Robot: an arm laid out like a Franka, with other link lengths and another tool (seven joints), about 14 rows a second.
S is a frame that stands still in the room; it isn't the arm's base.
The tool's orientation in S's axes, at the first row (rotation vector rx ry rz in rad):
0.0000, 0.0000, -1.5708
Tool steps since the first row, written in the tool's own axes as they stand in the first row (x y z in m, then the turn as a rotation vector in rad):
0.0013, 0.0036, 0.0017, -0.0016, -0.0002, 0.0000
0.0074, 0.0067, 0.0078, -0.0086, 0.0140, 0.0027
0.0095, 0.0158, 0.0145, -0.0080, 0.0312, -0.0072
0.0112, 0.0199, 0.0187, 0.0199, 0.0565, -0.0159
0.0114, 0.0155, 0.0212, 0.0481, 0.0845, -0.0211
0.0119, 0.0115, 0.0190, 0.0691, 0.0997, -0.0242
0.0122, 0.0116, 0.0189, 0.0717, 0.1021, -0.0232
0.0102, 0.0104, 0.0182, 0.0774, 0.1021, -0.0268
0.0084, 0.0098, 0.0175, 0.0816, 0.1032, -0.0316
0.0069, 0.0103, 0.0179, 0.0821, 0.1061, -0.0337
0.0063, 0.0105, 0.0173, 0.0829, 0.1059, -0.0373
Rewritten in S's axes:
0.0036, -0.0013, 0.0017, -0.0002, 0.0016, 0.0000
0.0067, -0.0074, 0.0078, 0.0140, 0.0086, 0.0027
0.0158, -0.0095, 0.0145, 0.0312, 0.0080, -0.0072
0.0199, -0.0112, 0.0187, 0.0565, -0.0199, -0.0159
0.0155, -0.0114, 0.0212, 0.0845, -0.0481, -0.0211
0.0115, -0.0119, 0.0190, 0.0997, -0.0691, -0.0242
0.0116, -0.0122, 0.0189, 0.1021, -0.0717, -0.0232
0.0104, -0.0102, 0.0182, 0.1021, -0.0774, -0.0268
0.0098, -0.0084, 0.0175, 0.1032, -0.0816, -0.0316
0.0103, -0.0069, 0.0179, 0.1061, -0.0821, -0.0337
0.0105, -0.0063, 0.0173, 0.1059, -0.0829, -0.0373

